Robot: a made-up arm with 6 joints.
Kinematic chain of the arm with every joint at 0, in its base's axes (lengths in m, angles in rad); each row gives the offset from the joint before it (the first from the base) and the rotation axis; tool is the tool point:
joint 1: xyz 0 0 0.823 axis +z
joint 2: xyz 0.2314 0 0 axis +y
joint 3: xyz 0 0 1.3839 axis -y
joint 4: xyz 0 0 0.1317 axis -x
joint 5: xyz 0.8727 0 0 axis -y
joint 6: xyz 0.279 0 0 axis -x
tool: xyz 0 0 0
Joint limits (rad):
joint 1: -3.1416..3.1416
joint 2: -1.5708..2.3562
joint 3: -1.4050..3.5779
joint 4: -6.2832..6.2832
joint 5: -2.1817..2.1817
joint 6: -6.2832..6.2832
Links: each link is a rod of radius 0.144 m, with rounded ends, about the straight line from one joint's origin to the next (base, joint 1, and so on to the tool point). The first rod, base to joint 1, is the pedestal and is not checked.
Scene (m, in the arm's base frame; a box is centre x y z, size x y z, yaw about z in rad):
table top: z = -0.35
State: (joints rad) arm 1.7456 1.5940 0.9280 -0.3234 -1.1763 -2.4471
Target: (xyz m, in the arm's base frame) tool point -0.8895 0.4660 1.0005
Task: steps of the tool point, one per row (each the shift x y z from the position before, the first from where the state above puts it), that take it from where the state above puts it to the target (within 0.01 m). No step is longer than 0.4 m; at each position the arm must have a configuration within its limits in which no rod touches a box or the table.
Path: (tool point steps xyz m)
1: -0.2674 -0.2117 0.1251
2: -0.2010 -0.2781 0.1409
3: -0.1190 -0.3227 0.1529
4: -0.0290 -0.3432 0.1602
5: 0.0625 -0.3375 0.1631
6: 0.1478 -0.3072 0.1613

